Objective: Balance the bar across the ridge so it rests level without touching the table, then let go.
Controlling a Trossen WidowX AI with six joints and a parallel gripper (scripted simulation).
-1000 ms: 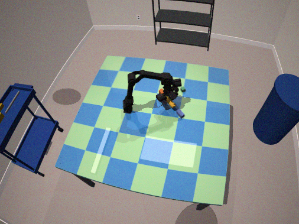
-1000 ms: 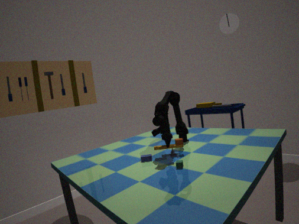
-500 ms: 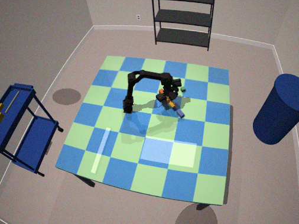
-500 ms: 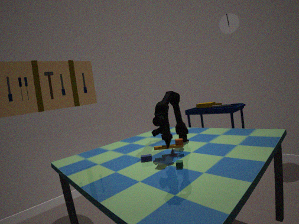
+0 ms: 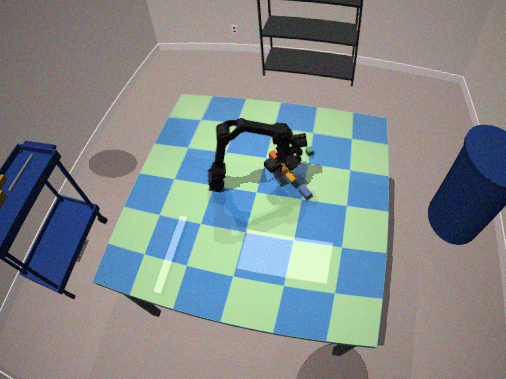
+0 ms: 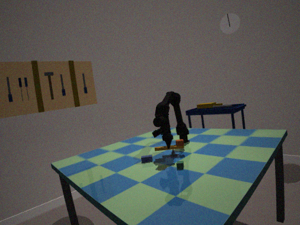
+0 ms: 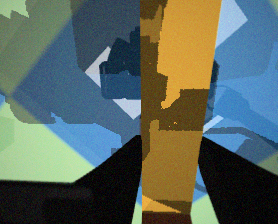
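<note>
The purple block is 120 mm ahead of my gripper tip, 80 mm to the right of it and 40 mm below it. Also, from my gripper tip: green block 110 mm ahead, 170 mm to the left, 40 mm below.
</note>
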